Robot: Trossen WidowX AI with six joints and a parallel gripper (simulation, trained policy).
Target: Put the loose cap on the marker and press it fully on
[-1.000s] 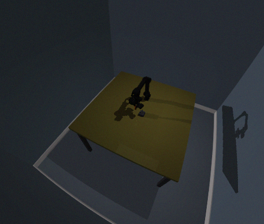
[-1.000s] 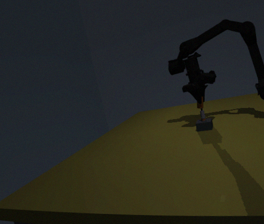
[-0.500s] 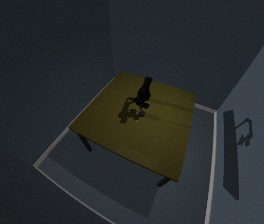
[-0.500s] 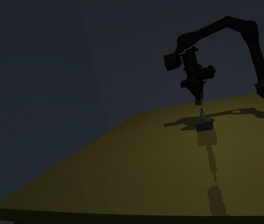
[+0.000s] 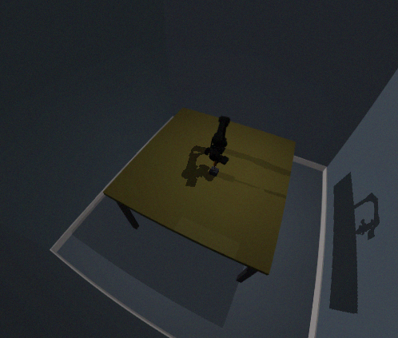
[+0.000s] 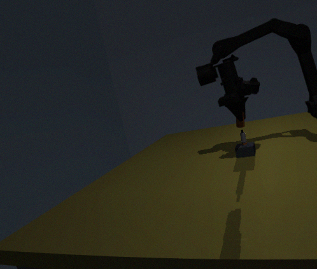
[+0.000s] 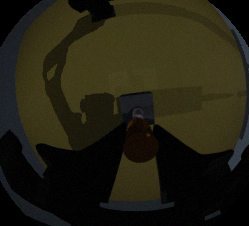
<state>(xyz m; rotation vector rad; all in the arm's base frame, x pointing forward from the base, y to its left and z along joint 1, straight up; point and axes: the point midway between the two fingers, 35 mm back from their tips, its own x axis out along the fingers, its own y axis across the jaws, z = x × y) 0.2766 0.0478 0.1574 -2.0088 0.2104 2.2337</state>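
My gripper tip is now 1 cm short of the orange cap. From my gripper tip the other things lie so: holder block (11 cm below, 1 cm ahead); marker (6 cm below, 1 cm ahead).
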